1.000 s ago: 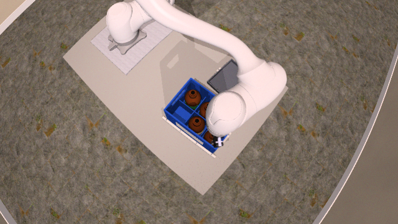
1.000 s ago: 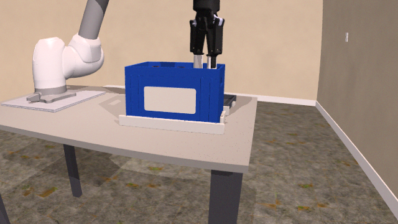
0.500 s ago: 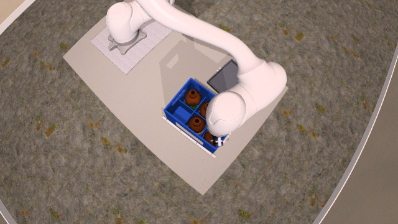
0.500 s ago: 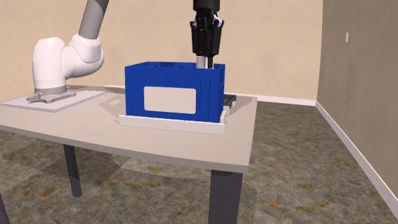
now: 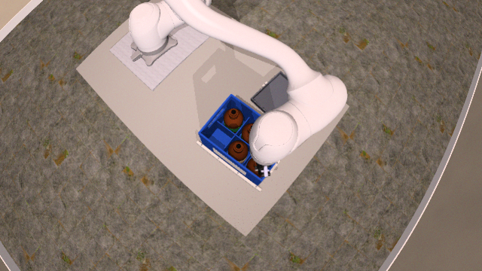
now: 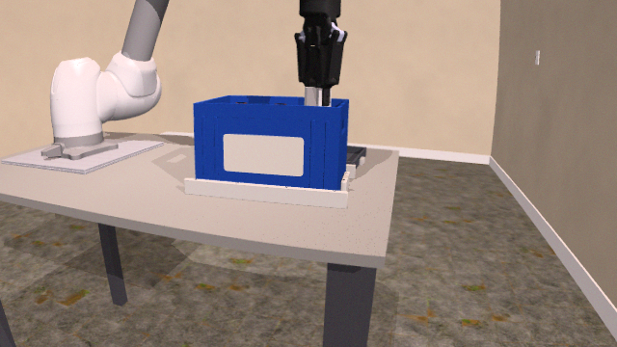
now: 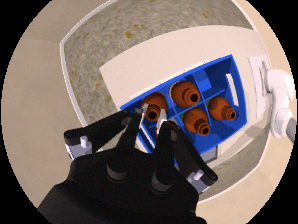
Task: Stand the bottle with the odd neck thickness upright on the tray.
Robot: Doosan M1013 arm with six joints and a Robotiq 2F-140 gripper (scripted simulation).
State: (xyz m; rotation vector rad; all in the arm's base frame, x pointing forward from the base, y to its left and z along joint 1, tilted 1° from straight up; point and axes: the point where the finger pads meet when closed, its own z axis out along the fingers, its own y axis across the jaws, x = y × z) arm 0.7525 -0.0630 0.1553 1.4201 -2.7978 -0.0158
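My hand is 90 mm above the bottle. Also, from my hand: crate 100 mm behind, 90 mm below, 30 mm to the left; then dark grey tray 290 mm to the left, 160 mm below, 100 mm behind.
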